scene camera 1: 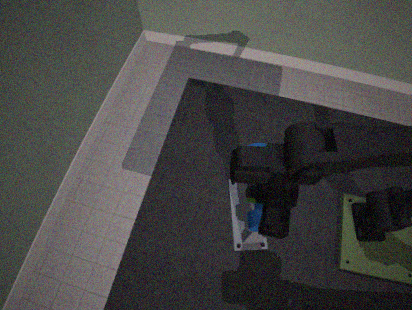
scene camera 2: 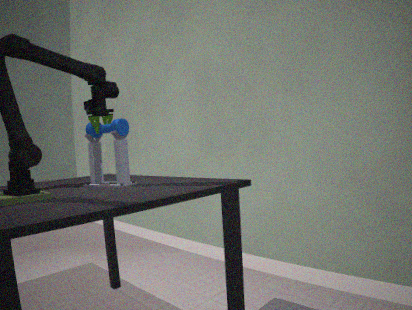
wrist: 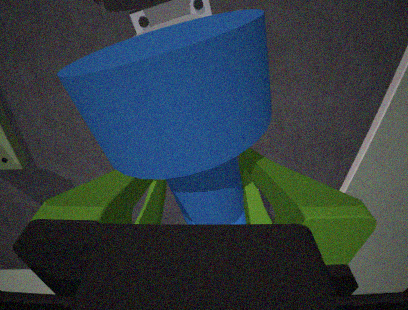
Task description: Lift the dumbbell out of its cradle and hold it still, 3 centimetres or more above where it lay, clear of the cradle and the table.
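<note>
The blue dumbbell lies level across the two tall posts of the pale grey cradle. Its large end fills much of the wrist view. My gripper points down with its green fingers on either side of the dumbbell's handle, close against it, and is shut on the handle. The dumbbell's heads still sit at the post tops. The fingertips' undersides and the far head are hidden in the wrist view, and the arm covers part of the dumbbell in scene camera 1.
The cradle stands on the dark table, near a table corner. The arm's base stands on a green plate to one side of it. A green wall rises beyond the table.
</note>
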